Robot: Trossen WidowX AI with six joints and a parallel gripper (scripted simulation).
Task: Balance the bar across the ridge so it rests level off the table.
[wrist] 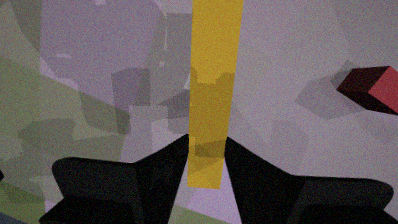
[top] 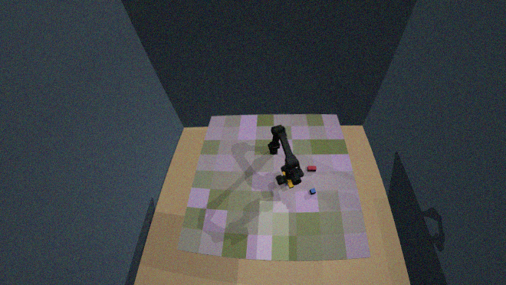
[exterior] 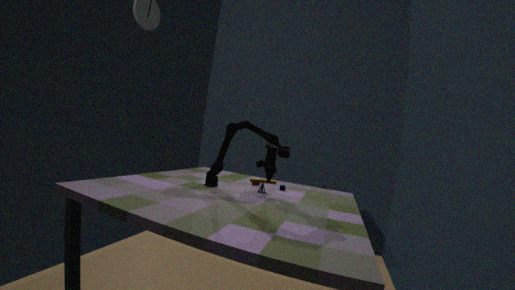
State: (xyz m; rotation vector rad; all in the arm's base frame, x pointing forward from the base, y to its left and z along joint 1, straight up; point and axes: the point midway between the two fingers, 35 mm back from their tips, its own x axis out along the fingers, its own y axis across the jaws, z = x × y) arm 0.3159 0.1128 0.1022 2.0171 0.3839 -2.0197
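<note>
Now: the yellow bar 30 mm behind my gripper tip and 10 mm to the right of it. The rest, counted from my gripper tip: blue block: 60 mm ahead, 180 mm to the left, 50 mm below; then red block: 130 mm behind, 190 mm to the left, 50 mm below.
</note>
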